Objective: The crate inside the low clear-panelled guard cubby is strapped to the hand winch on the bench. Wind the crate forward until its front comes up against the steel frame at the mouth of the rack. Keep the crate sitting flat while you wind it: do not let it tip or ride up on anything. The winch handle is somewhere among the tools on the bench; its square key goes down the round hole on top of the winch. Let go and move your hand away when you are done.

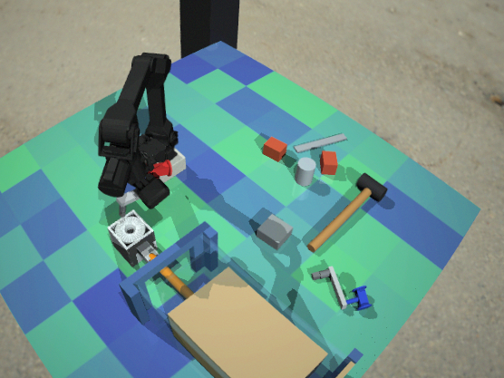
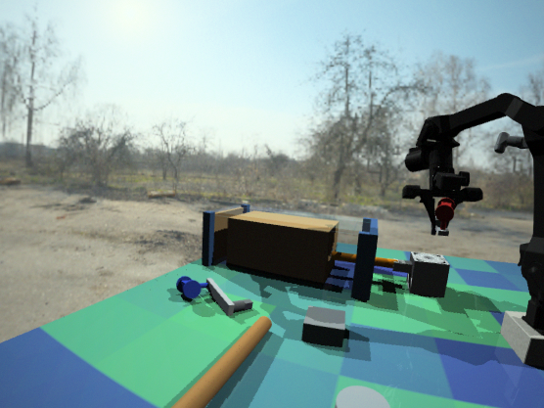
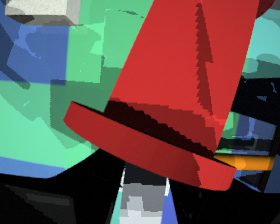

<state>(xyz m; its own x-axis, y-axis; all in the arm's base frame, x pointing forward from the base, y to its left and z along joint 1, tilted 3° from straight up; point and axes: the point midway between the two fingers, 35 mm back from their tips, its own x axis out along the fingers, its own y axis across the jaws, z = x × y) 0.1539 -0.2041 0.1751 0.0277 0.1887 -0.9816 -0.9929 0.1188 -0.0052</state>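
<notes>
Right now the red-knobbed crank is 20 mm above my gripper tip. Also, from my gripper tip: grey winch: 150 mm below, 70 mm to the right, 20 mm behind; red knob: 40 mm to the left, 40 mm above, 10 mm ahead; blue frame: 150 mm ahead, 80 mm to the right, 80 mm below.
</notes>
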